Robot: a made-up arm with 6 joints. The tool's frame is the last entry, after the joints. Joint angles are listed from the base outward. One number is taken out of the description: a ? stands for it. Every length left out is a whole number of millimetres.
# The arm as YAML. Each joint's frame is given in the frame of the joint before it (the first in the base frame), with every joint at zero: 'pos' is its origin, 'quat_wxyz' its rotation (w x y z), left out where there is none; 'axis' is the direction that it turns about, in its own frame. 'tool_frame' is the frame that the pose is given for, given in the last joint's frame.
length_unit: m
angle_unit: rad
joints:
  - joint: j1
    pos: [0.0, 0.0, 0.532]
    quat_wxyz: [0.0, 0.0, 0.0, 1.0]
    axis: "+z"
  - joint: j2
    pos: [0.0, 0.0, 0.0]
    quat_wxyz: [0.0, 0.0, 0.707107, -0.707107]
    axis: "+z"
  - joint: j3
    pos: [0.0, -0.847, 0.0]
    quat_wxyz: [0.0, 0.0, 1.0, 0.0]
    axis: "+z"
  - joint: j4
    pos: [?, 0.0, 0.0]
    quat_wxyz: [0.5, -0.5, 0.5, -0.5]
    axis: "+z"
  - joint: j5
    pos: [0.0, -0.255, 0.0]
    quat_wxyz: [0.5, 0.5, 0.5, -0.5]
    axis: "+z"
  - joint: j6
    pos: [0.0, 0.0, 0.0]
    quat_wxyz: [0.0, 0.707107, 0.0, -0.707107]
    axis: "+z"
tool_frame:
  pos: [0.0, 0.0, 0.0]
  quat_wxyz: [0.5, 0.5, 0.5, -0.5]
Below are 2 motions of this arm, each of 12 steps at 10 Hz.
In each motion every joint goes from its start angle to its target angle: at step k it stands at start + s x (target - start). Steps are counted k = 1, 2, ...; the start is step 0. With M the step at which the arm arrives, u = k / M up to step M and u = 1 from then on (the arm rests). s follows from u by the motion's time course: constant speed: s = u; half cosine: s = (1 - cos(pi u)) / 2; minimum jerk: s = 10 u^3 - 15 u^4 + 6 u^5.
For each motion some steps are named. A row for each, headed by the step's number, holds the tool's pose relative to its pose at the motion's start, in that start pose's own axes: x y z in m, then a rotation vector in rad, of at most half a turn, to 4 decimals.
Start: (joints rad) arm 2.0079 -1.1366 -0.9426 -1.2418 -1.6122 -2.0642
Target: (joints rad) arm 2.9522 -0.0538 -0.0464 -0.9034 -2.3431 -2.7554
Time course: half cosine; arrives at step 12
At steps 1, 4, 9, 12:
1: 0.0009 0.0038 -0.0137 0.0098 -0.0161 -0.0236
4: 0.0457 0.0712 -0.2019 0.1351 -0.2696 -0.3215
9: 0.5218 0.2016 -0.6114 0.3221 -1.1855 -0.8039
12: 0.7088 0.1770 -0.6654 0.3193 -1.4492 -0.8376

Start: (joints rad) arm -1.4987 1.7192 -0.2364 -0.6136 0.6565 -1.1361
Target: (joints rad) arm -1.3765 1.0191 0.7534 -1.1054 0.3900 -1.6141
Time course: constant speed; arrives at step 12
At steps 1, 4, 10, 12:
1: 0.0351 0.1341 -0.0345 0.1134 0.0044 0.1037
4: 0.0316 0.5768 -0.1213 0.4588 0.0898 0.4058
10: -0.5030 1.4116 -0.1717 1.0935 0.5914 0.9251
12: -0.8176 1.5978 -0.1385 1.2580 0.8563 1.0570

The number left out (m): -1.107
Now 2 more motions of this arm.
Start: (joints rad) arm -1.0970 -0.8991 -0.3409 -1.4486 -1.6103 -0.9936
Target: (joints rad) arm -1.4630 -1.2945 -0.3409 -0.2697 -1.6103 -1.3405
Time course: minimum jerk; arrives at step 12
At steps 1, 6, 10, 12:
1: -0.0024 -0.0002 -0.0020 0.0002 -0.0069 -0.0023
6: -0.1861 -0.0308 -0.2656 0.0693 -0.7219 -0.1397
10: -0.2043 -0.0924 -0.5944 0.1929 -1.4410 -0.1059
12: -0.1978 -0.0985 -0.6201 0.2037 -1.4968 -0.0967

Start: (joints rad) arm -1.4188 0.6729 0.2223 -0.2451 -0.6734 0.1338
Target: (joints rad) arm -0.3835 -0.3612 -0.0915 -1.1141 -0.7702 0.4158
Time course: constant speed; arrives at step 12
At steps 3, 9, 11, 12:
3: -0.2071 0.4154 -0.0117 -0.1571 -0.1102 0.2885
9: -0.7031 0.9560 -0.3625 -0.4513 -0.1905 1.0014
11: -0.8707 1.0173 -0.5254 -0.5336 -0.1694 1.2690
12: -0.9507 1.0245 -0.6069 -0.5698 -0.1488 1.4069

